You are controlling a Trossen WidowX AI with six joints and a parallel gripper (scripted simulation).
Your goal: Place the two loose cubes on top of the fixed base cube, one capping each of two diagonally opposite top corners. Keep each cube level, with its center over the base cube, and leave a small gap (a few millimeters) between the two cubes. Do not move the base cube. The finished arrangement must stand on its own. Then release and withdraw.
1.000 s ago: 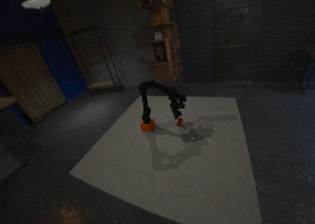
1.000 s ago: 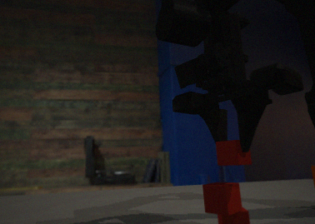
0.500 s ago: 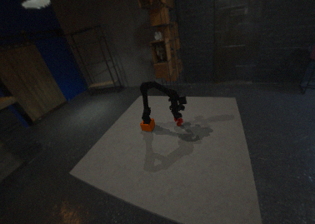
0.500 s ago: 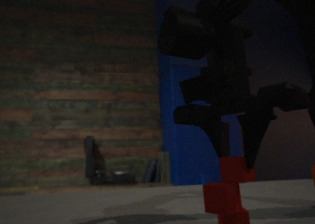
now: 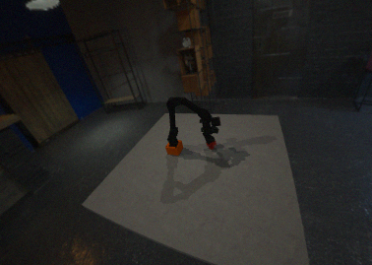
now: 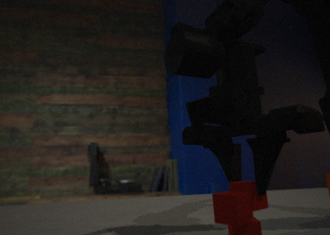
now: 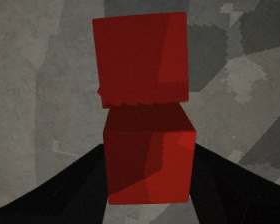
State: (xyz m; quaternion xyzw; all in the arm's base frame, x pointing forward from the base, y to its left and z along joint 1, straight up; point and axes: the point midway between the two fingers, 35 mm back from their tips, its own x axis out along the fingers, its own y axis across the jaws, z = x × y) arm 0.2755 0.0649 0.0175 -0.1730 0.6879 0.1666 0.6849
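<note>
Now: gripper tip 3 cm short of the red cube, 2 cm to the right of it and 1 cm above it.
</note>
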